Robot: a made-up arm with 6 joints. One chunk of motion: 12 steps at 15 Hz.
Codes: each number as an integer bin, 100 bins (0 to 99) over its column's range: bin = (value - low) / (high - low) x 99, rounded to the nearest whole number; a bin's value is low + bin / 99 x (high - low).
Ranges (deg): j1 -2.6..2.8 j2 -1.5..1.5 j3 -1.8..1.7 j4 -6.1..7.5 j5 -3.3..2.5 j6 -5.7..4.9
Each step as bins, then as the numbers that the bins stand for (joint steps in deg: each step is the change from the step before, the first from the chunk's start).
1 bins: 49 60 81 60 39 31
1 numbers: 0.073 0.318 1.064 2.142 -1.015 -2.381
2 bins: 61 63 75 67 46 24
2 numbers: 0.727 0.409 0.852 3.104 -0.605 -3.130
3 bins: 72 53 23 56 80 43
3 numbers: 1.327 0.106 -0.987 1.593 1.387 -1.096
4 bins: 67 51 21 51 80 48
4 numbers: 1.055 0.045 -1.058 0.906 1.387 -0.561
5 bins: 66 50 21 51 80 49
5 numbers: 1.000 0.015 -1.058 0.906 1.387 -0.454
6 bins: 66 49 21 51 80 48
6 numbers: 1.000 -0.015 -1.058 0.906 1.387 -0.561
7 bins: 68 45 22 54 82 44
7 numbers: 1.109 -0.136 -1.022 1.318 1.504 -0.989
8 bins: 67 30 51 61 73 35
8 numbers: 1.055 -0.591 0.003 2.280 0.977 -1.953
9 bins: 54 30 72 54 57 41
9 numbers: 0.345 -0.591 0.745 1.318 0.039 -1.310
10 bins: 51 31 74 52 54 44
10 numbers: 0.182 -0.561 0.816 1.043 -0.136 -0.989
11 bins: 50 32 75 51 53 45
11 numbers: 0.127 -0.530 0.852 0.906 -0.195 -0.882
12 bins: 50 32 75 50 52 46
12 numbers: 0.127 -0.530 0.852 0.769 -0.254 -0.775
